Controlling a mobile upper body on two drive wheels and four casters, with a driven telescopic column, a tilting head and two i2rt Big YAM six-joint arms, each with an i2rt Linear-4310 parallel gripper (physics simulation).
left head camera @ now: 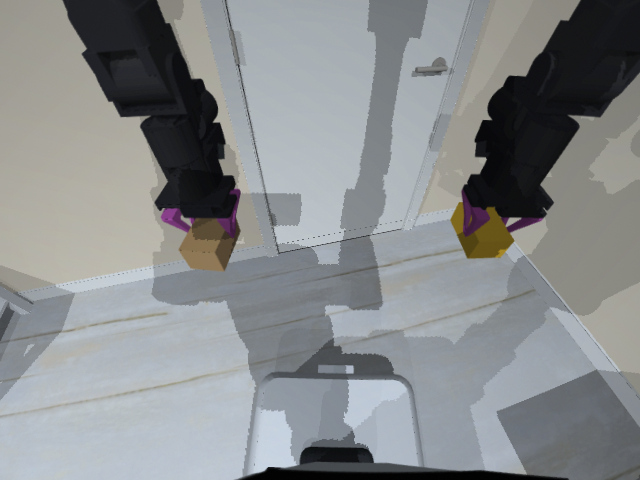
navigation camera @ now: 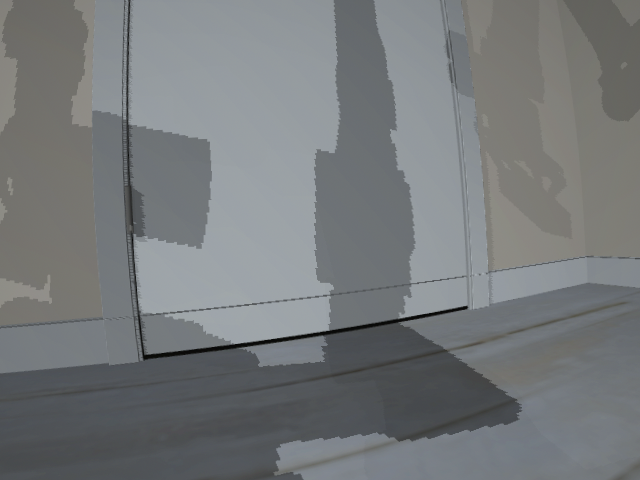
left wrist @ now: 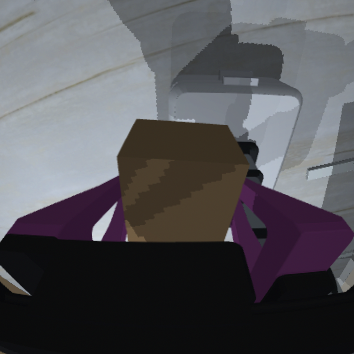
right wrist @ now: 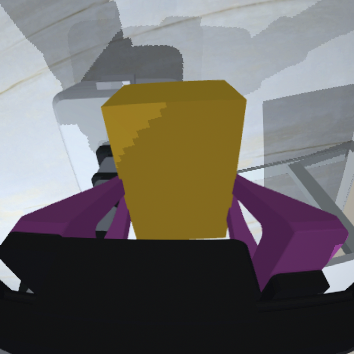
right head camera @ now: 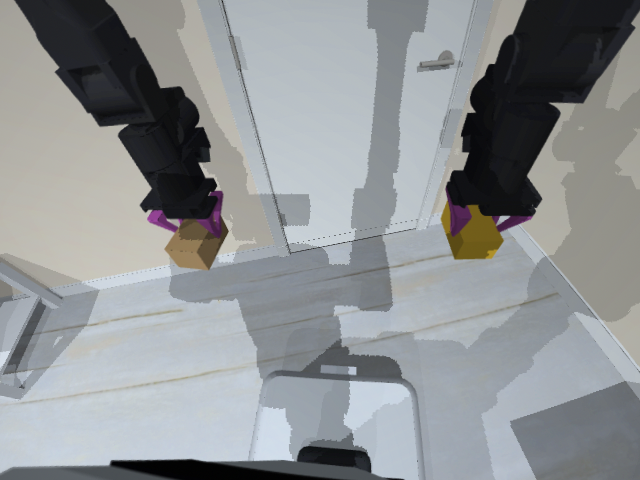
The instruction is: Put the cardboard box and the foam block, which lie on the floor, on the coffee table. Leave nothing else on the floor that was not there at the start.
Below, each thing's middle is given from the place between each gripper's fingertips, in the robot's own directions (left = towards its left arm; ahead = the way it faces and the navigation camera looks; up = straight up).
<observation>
Right now my left hand is 1 cm past the brown cardboard box (left head camera: 207, 246).
The brown cardboard box is 20 mm behind my right hand and 460 mm to the left of it.
</observation>
